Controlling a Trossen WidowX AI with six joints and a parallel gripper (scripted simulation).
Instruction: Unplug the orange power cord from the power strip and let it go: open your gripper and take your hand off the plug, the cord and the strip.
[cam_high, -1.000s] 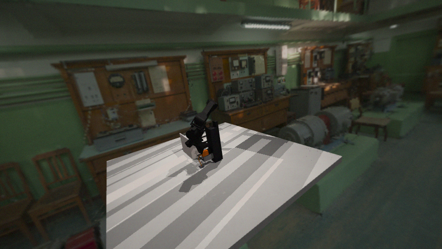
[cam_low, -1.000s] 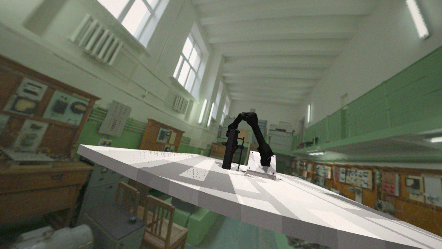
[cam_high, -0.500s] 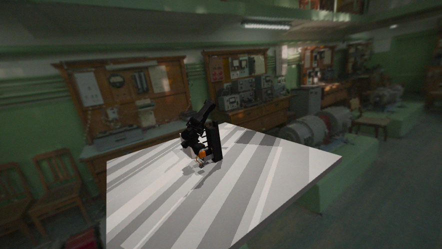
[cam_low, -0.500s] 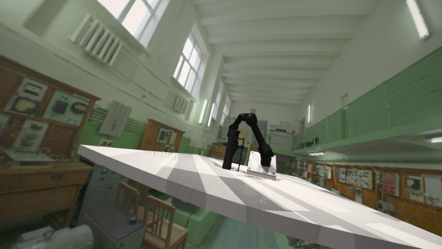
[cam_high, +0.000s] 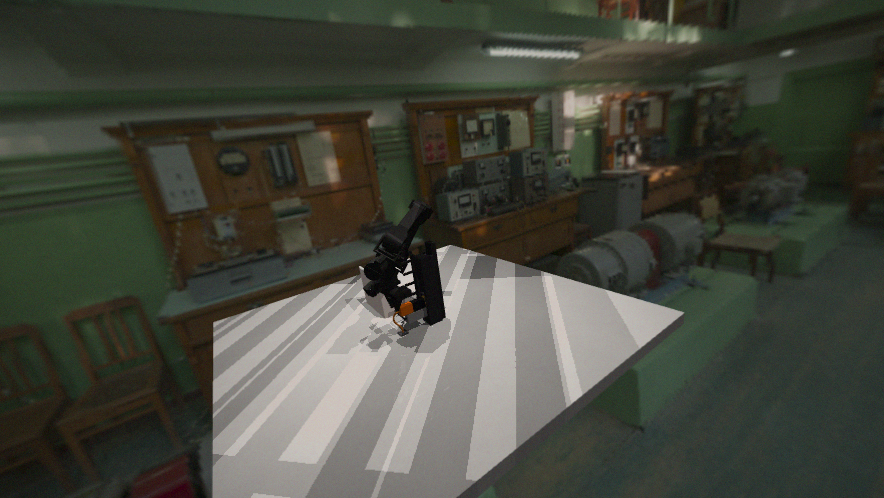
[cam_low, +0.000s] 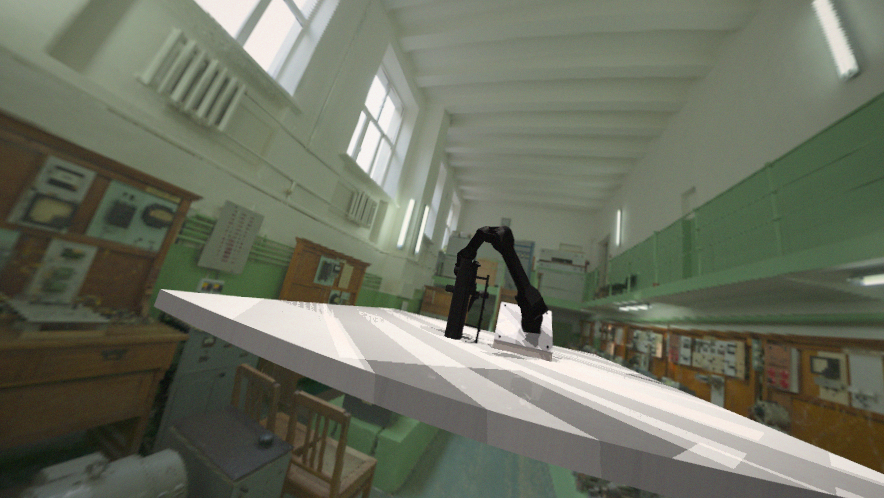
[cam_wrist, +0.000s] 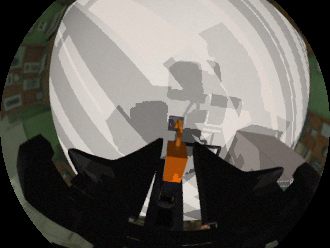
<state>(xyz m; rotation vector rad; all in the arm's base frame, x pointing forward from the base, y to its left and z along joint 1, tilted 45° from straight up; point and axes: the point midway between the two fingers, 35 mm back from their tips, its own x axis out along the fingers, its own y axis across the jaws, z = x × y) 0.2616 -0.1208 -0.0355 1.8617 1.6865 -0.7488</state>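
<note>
Now: the orange plug 60 mm to the left of my gripper tip and 10 mm below it.
</note>
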